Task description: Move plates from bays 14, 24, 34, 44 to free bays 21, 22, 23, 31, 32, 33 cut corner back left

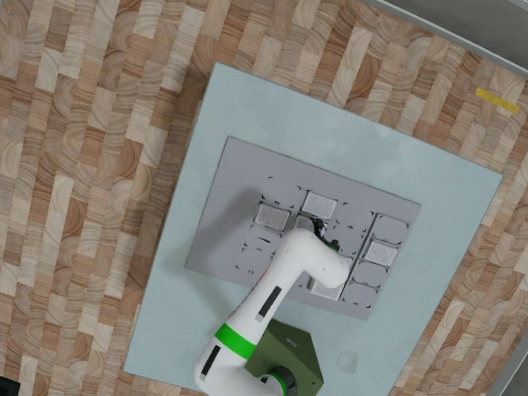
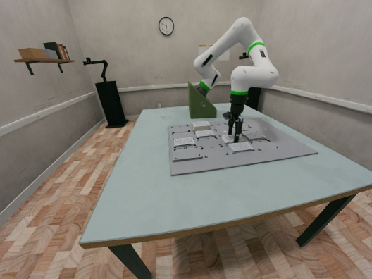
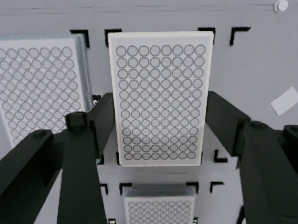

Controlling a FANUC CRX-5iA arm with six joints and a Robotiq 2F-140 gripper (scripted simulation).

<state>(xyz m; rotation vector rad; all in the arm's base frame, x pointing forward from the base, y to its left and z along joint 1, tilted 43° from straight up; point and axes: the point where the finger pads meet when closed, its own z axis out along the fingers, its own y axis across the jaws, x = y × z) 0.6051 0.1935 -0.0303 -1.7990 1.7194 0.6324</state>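
Right now my hand is 2 cm short of the sealed 96-well plate, 33 cm to the left of it and 1 cm above it. Also, from my hand: small white patch 12 cm behind, 1 cm to the right, 3 cm below; then small dark piece 12 cm behind, 15 cm to the left, 3 cm below; then small white round thing 9 cm behind, 9 cm to the right, 3 cm below.
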